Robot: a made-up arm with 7 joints. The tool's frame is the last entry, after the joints. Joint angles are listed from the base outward. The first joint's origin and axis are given. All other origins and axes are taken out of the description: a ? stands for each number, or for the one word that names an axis. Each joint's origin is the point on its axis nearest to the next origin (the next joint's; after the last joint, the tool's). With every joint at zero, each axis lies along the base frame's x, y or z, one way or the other. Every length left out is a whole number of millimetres.
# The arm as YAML. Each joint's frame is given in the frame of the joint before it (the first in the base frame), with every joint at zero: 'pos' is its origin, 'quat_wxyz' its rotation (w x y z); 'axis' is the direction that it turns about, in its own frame. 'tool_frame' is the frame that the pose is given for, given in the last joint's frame.
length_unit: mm
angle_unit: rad
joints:
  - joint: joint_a
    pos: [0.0, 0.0, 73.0]
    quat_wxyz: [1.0, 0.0, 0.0, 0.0]
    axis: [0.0, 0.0, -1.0]
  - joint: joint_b
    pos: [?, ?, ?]
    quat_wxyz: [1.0, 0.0, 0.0, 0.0]
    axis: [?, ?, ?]
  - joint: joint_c
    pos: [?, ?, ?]
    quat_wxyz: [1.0, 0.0, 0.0, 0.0]
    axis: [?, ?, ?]
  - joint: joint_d
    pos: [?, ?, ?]
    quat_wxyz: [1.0, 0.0, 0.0, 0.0]
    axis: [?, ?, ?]
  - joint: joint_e
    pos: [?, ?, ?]
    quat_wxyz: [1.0, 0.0, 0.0, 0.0]
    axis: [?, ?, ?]
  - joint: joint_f
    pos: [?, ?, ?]
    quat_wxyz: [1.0, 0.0, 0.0, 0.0]
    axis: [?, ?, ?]
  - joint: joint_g
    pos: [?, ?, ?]
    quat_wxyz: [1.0, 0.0, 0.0, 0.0]
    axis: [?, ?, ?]
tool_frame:
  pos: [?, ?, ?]
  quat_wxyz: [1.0, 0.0, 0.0, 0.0]
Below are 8 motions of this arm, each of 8 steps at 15 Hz.
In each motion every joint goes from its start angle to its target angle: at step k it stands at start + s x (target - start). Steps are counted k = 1, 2, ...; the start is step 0. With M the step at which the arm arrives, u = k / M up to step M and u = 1 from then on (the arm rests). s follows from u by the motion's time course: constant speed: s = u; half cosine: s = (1 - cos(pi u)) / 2; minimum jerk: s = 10 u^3 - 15 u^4 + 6 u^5.
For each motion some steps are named. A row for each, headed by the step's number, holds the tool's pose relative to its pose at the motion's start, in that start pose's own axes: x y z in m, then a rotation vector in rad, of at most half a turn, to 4 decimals.
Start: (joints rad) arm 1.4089 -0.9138 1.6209 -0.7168 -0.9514 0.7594 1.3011
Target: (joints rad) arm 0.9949 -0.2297 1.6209 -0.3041 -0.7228 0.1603 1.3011
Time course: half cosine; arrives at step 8
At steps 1, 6, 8:
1: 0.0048 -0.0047 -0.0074 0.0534 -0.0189 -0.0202
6: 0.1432 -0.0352 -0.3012 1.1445 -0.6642 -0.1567
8: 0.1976 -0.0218 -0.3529 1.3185 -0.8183 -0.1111

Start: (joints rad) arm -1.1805 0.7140 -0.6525 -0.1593 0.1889 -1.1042 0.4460
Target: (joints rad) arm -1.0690 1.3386 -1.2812 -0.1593 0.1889 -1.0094 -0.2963
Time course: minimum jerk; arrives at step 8
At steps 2, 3, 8:
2: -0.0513 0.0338 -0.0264 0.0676 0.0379 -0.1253
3: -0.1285 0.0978 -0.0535 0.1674 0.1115 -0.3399
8: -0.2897 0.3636 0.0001 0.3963 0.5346 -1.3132

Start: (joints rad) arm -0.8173 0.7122 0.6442 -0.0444 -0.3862 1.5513 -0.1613
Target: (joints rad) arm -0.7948 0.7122 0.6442 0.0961 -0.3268 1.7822 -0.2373
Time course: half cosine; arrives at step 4
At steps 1, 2, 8:
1: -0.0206 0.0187 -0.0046 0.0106 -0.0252 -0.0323
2: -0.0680 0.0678 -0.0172 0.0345 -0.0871 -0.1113
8: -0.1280 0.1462 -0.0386 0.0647 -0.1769 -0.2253

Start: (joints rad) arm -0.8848 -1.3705 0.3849 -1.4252 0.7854 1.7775 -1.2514
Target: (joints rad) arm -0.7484 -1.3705 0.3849 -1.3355 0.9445 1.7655 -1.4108
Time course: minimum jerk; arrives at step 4
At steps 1, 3, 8:
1: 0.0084 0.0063 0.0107 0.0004 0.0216 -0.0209
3: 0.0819 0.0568 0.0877 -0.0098 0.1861 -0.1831
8: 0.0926 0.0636 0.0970 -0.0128 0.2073 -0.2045

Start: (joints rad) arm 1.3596 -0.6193 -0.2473 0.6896 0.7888 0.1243 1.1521
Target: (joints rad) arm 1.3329 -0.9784 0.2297 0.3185 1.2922 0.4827 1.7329
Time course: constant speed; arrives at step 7
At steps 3, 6, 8:
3: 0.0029 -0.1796 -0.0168 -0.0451 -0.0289 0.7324
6: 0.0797 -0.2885 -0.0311 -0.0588 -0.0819 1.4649
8: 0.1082 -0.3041 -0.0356 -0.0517 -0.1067 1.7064

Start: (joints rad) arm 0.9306 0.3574 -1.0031 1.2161 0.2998 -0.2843 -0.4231
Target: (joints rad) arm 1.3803 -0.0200 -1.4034 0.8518 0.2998 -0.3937 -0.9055
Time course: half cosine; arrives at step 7
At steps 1, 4, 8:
1: 0.0037 0.0120 -0.0205 0.0081 -0.0323 -0.0375
4: 0.1128 0.1757 -0.2070 0.1670 -0.3618 -0.5125
8: 0.2512 0.2892 -0.2578 0.3530 -0.5332 -0.8767

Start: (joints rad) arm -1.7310 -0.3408 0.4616 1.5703 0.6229 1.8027 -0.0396
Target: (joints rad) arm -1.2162 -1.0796 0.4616 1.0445 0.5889 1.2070 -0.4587
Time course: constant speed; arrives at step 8
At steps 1, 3, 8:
1: 0.0731 -0.1954 0.0321 0.0849 0.1044 0.0730
3: 0.2931 -0.5447 0.0380 0.1928 0.3165 0.2583
8: 1.0959 -0.9262 -0.1556 0.0936 0.7344 0.8895

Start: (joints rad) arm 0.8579 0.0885 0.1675 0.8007 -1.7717 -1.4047 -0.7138
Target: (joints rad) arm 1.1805 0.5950 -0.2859 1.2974 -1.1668 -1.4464 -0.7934
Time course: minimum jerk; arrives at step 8
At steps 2, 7, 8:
2: 0.0391 -0.0033 -0.0620 -0.0226 0.0734 0.0000
7: 0.0500 0.0884 -0.5912 -0.1324 0.5901 0.3111
8: 0.0451 0.0911 -0.5982 -0.1319 0.5964 0.3207

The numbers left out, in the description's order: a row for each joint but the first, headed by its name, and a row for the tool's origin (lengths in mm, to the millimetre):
joint_b: xyz 87.0 -83.0 0.0, axis 0.0 1.0 0.0
joint_c: xyz -369.0 0.0 -180.0, axis 0.0 0.0 1.0
joint_d: xyz -271.0 61.0 0.0, axis 1.0 0.0 0.0
joint_e: xyz 0.0 -86.0 -576.0, axis 0.0 0.0 1.0
joint_f: xyz 37.0 -60.0 0.0, axis 0.0 -1.0 0.0
joint_g: xyz 47.0 0.0 469.0, axis 0.0 0.0 1.0
tool: xyz -342.0 -100.0 0.0

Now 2 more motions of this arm.
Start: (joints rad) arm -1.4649 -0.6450 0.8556 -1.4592 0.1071 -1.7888 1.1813
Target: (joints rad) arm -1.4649 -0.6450 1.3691 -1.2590 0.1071 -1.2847 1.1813
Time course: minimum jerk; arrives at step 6
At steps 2, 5, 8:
2: -0.0082 0.0821 0.0635 -0.2075 -0.0646 0.0276
5: -0.0550 0.3819 0.1448 -0.9525 -0.2806 0.1430
8: -0.0573 0.3943 0.1437 -0.9875 -0.2900 0.1493

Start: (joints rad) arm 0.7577 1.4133 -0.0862 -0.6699 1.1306 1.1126 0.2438
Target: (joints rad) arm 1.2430 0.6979 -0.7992 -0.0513 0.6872 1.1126 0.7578
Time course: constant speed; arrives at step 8
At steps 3, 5, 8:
3: 0.0890 0.3245 -0.4931 -0.5151 -0.2523 -0.2462
5: 0.2999 0.4109 -0.8539 -0.8579 -0.3782 -0.4615
8: 0.7753 0.2778 -1.2908 -1.3372 -0.4970 -0.8753

